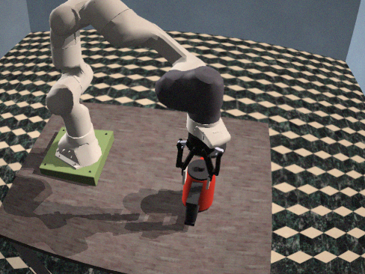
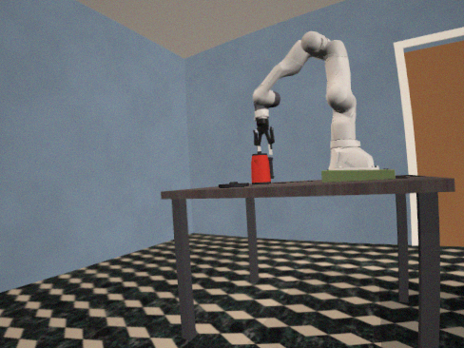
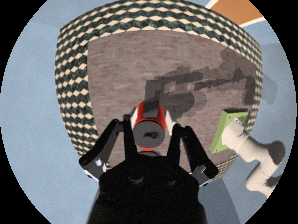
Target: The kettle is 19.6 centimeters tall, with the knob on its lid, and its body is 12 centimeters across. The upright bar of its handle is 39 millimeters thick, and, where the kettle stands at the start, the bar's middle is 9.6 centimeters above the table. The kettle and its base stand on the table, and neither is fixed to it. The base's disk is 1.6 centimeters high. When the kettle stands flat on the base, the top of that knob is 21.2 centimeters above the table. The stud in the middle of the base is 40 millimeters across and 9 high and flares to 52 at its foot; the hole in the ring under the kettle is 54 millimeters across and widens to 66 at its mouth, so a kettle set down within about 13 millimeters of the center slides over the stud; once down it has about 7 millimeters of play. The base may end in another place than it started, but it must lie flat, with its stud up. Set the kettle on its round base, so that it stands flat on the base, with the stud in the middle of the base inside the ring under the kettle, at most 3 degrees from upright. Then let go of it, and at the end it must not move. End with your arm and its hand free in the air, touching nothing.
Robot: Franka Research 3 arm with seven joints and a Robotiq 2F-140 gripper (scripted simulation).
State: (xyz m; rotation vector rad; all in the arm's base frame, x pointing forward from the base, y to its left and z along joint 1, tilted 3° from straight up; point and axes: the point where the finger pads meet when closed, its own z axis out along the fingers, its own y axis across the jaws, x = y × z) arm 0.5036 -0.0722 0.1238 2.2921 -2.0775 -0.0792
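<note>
The red kettle is 30 mm to the left of my hand and 100 mm below it. Round my hand: round kettle base: 50 mm behind, 370 mm to the left, 190 mm below.
</note>
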